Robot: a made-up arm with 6 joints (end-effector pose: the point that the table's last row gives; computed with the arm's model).
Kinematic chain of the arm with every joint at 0, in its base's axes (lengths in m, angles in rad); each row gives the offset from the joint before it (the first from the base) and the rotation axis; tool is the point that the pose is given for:
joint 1: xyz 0 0 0.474 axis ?
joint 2: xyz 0.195 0 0 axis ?
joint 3: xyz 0 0 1.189 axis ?
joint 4: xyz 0 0 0.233 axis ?
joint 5: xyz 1.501 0 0 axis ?
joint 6: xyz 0.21 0 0 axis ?
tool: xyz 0 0 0
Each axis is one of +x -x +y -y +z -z.
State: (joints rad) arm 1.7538 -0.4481 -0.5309 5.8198 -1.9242 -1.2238
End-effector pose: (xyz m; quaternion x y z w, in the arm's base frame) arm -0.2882 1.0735 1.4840 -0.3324 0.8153 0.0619 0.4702
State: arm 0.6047 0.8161 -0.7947 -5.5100 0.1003 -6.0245
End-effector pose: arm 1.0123 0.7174 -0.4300 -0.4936 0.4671 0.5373 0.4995
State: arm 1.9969 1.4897 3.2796 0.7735 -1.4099 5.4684
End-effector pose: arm -0.2665 0.9375 2.0499 0.4612 0.1435 0.5484 0.6826
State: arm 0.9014 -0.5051 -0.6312 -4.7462 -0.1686 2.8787
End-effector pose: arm 0.8611 1.0315 1.5297 0.7290 0.3212 0.1670 0.5809
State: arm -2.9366 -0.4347 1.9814 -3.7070 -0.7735 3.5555
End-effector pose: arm 1.7247 0.4389 2.3810 -0.9568 -0.2901 -0.0161 0.0043
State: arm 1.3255 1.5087 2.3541 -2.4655 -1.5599 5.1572
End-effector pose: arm 0.3782 2.0517 1.9358 -0.0077 -0.7263 -0.5881 0.3556
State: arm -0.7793 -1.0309 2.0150 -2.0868 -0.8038 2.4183
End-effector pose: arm -1.6814 1.8459 0.9363 0.6362 0.7316 0.0498 0.2397
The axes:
joint 1: +z
joint 2: +y
joint 3: -y
joint 4: -x
joint 5: -y
joint 6: -x

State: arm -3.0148 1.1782 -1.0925 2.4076 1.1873 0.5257
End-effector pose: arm -0.3244 -0.1729 -0.3363 -0.0568 -0.0658 -0.2750 0.9575
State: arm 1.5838 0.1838 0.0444 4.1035 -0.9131 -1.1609
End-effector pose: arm -0.1633 2.0695 1.7414 -0.3676 -0.9101 -0.0246 0.1897
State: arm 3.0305 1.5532 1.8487 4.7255 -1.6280 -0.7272
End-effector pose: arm -2.7476 0.0956 1.1488 0.5832 -0.6079 -0.4006 0.3604
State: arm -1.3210 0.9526 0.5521 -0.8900 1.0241 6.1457
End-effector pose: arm 0.5525 -2.7297 0.8539 0.1219 -0.4690 -0.7187 0.4986
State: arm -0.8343 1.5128 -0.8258 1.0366 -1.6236 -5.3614
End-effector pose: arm 0.1605 -0.4457 -0.6167 -0.0187 -0.6877 -0.6752 0.2660
